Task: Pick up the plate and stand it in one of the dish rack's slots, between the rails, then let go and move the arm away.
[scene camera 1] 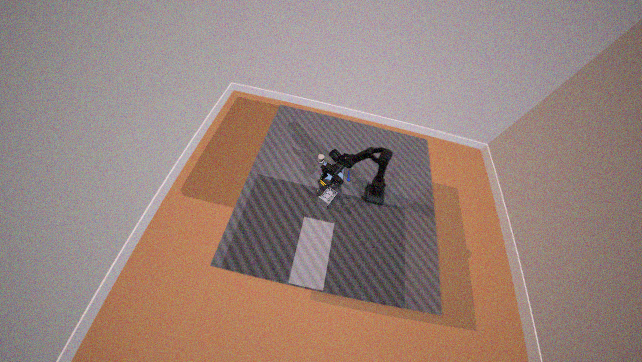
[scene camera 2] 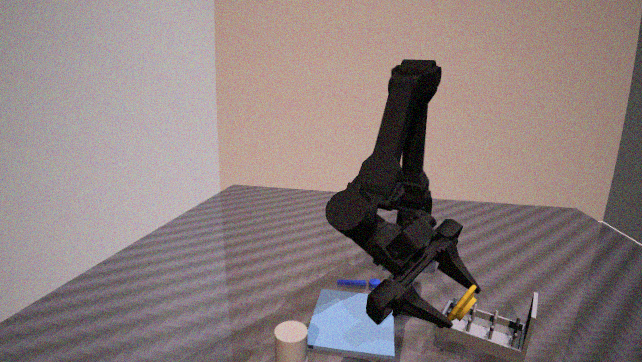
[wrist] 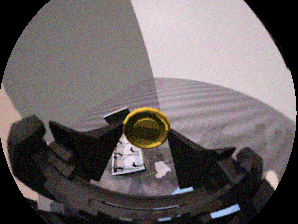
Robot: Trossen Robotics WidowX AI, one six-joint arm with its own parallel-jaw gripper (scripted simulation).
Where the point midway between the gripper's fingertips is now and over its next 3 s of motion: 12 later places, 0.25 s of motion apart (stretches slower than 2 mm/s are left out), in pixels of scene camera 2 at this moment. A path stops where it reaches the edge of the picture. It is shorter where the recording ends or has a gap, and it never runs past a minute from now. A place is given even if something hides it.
My gripper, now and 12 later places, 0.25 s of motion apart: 466,308; 465,297; 465,285; 465,276; 465,274; 467,277; 469,283; 470,288; 471,292; 471,297; 470,302; 472,297; 475,276
